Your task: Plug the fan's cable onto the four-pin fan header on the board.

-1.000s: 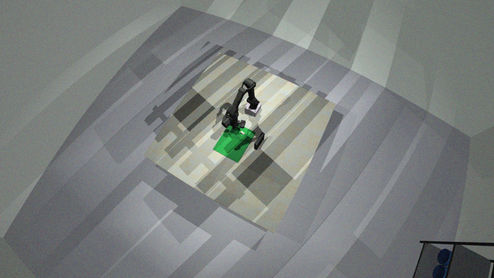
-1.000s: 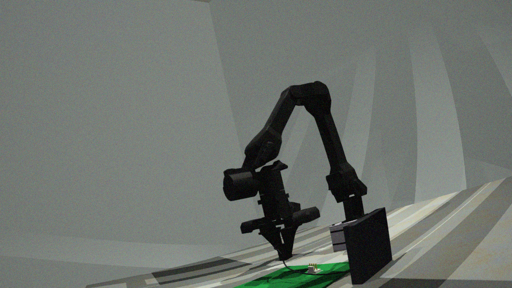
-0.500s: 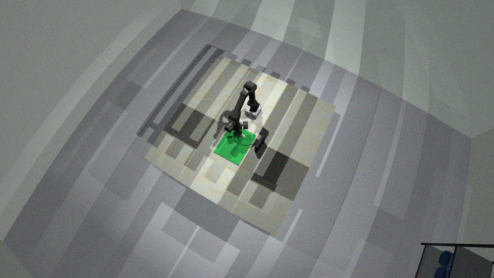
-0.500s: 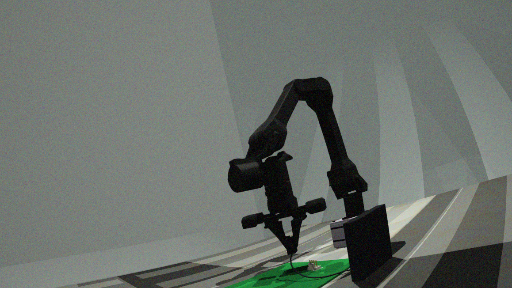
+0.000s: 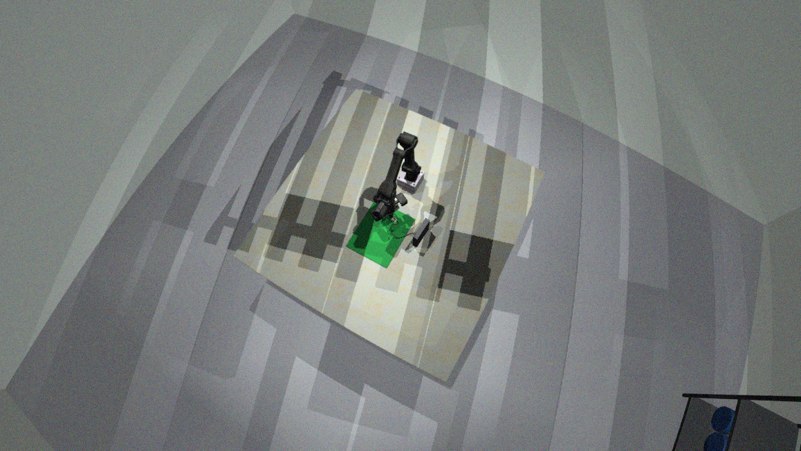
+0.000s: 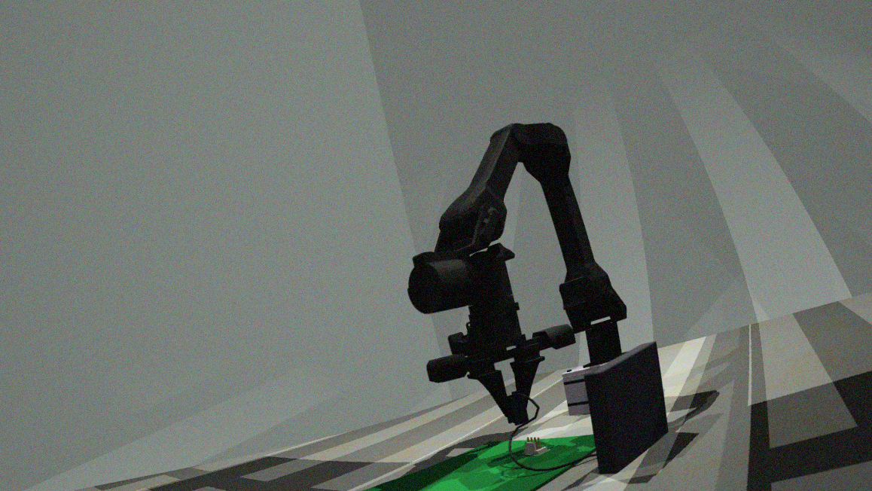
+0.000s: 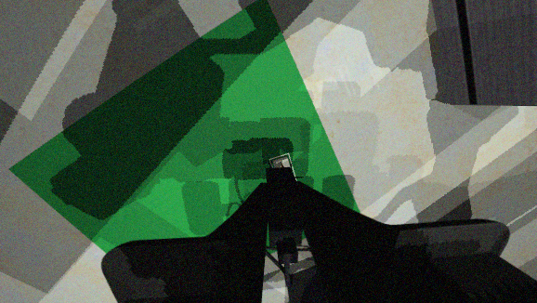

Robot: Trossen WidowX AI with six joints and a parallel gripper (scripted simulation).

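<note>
Right now the white four-pin header is 7 cm below my gripper tip and 2 cm to the left of it. From my gripper tip the other things lie so: green board (9 cm ahead, 8 cm below, 2 cm to the right); then black fan (18 cm to the left, 4 cm ahead, 1 cm below); then black fan plug (1 cm above).
</note>
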